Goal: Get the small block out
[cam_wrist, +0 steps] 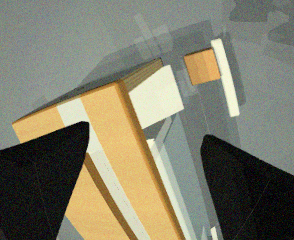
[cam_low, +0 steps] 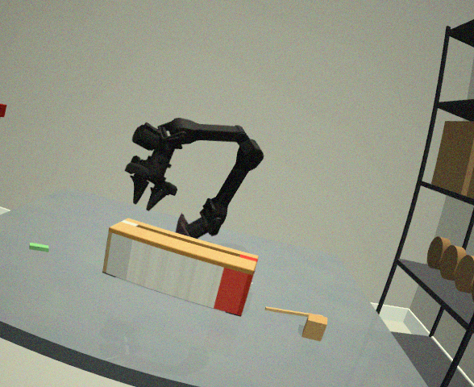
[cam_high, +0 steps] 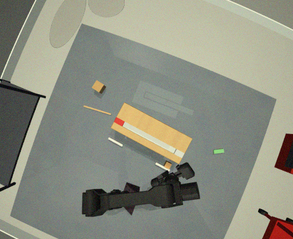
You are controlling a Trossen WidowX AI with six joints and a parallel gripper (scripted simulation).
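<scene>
Now: the tan block 15 cm below my gripper tip and 2 cm behind it. Also, from my gripper tip: box (15 cm to the left, 10 cm below, 9 cm ahead); then thin tan stick (48 cm to the left, 16 cm below, 16 cm ahead).
</scene>
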